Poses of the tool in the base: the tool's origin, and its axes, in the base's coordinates. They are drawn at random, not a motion.
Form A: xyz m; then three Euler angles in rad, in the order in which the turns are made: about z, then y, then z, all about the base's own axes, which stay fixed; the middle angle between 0 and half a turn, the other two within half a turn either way.
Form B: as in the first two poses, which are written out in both.
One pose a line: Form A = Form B
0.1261 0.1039 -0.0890 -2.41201 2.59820 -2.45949 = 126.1 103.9 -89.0 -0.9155 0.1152 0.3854 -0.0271 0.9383 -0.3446
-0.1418 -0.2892 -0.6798 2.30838 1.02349 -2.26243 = -141.8 -289.2 -679.8 0.7932 -0.2025 0.5743 -0.2723 0.7256 0.6320
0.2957 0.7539 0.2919 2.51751 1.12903 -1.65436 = 295.7 753.9 291.9 0.6113 0.2970 0.7336 -0.7878 0.3167 0.5283
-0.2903 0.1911 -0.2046 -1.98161 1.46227 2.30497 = -290.3 191.1 -204.6 0.7096 0.5821 0.3970 0.2299 0.3413 -0.9114
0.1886 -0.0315 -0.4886 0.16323 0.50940 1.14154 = 188.6 -31.5 -488.6 0.2108 0.8509 -0.4812 -0.9562 0.2817 0.0792
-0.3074 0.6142 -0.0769 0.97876 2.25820 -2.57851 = -307.4 614.2 -76.9 0.7424 -0.5127 -0.4313 -0.1474 -0.7530 0.6414
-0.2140 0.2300 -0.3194 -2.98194 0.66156 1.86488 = -214.0 230.0 -319.4 0.3780 -0.6995 0.6065 0.9085 0.4062 -0.0977
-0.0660 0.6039 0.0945 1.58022 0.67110 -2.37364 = -66.0 603.9 94.5 0.6999 -0.7142 0.0059 0.5568 0.5508 0.6218
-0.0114 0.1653 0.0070 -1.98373 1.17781 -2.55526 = -11.4 165.3 7.0 -0.3788 0.8480 0.3707 -0.5142 0.1402 -0.8461
